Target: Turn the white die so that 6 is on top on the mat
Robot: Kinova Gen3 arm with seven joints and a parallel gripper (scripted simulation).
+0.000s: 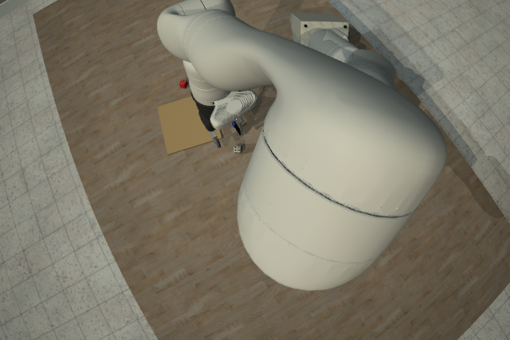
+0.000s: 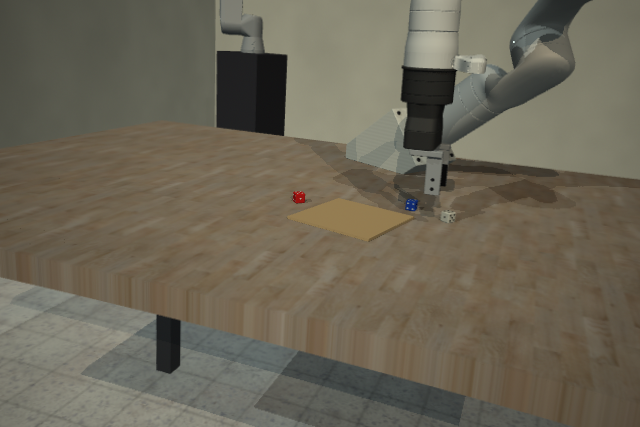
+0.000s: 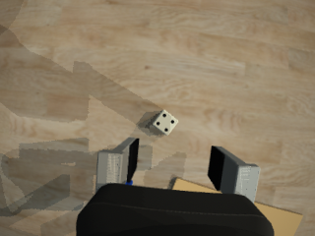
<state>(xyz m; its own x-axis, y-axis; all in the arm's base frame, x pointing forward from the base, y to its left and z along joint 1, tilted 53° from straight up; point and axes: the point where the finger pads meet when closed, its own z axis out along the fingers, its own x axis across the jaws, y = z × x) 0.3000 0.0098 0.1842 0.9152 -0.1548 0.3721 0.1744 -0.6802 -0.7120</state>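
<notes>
The white die is 1 cm behind my hand, 2 cm to the left of it and 6 cm below it. From my hand the other things lie so: tan mat 8 cm ahead, 10 cm to the right, 6 cm below; then blue die 3 cm behind, 5 cm to the right, 6 cm below; then red die 6 cm ahead, 21 cm to the right, 6 cm below.
</notes>
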